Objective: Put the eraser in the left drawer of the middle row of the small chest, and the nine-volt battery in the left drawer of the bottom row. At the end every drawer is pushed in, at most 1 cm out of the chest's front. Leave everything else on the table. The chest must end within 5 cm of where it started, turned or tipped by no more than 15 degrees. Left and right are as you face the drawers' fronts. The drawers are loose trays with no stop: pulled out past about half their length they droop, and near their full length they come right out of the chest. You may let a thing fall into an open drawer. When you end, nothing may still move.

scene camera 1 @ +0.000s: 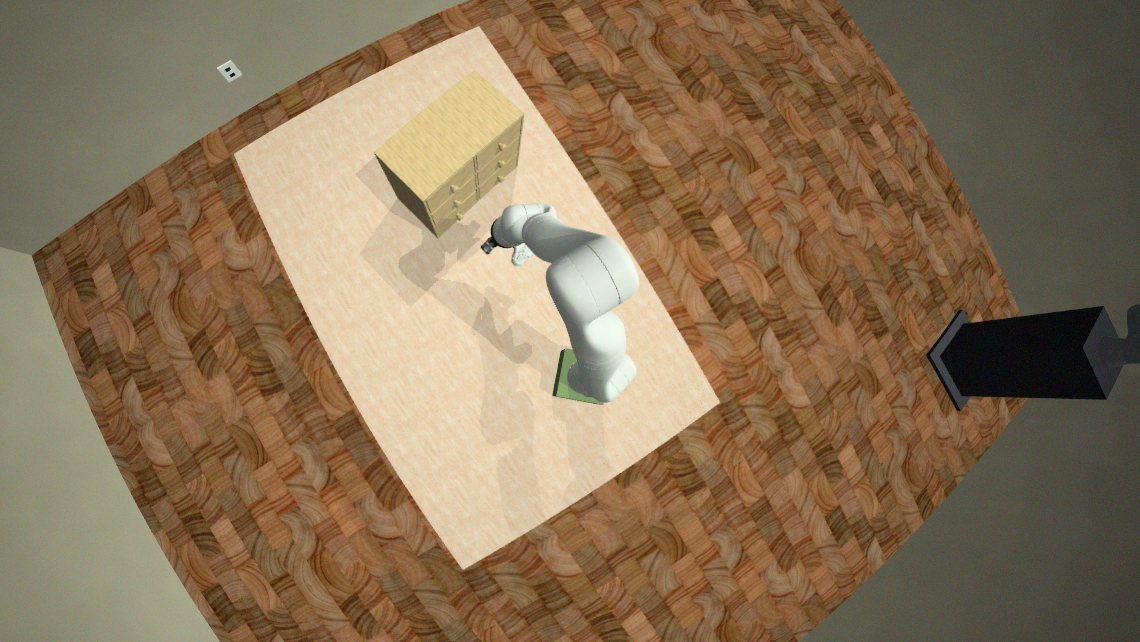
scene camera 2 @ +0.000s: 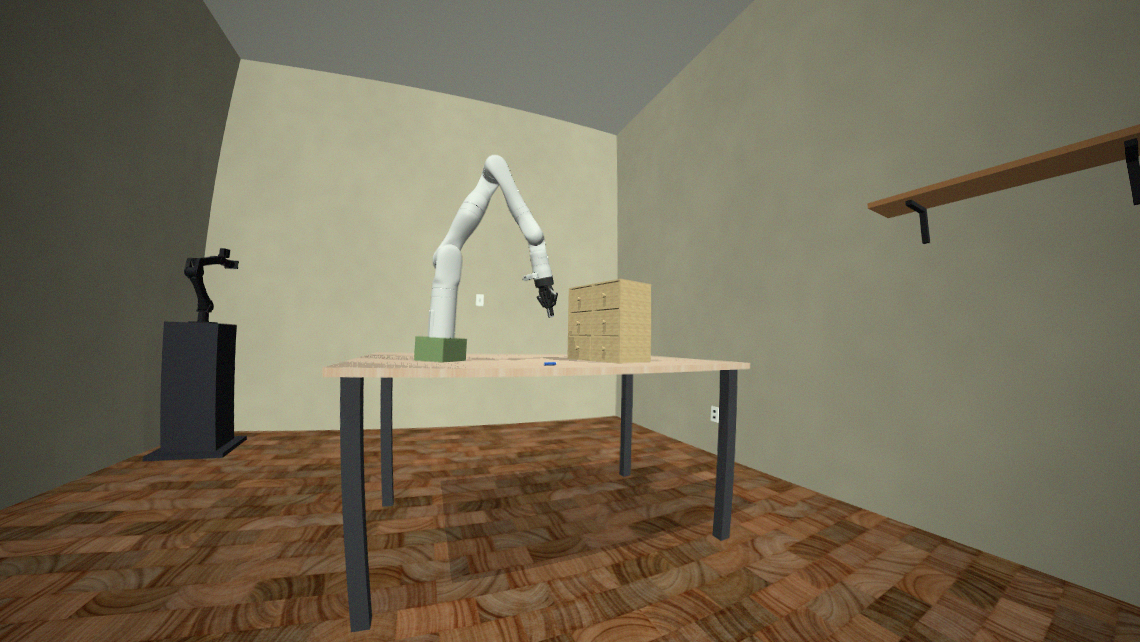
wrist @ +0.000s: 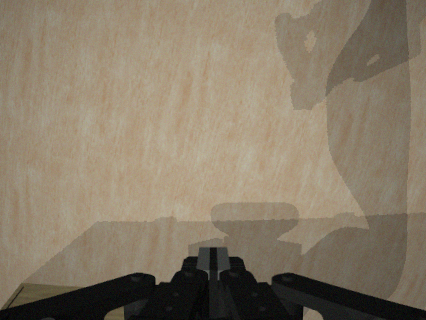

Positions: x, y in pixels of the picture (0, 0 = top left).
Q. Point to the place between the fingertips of my gripper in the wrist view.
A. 213, 266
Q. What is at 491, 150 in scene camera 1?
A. A drawer.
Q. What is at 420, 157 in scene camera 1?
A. A small wooden chest.
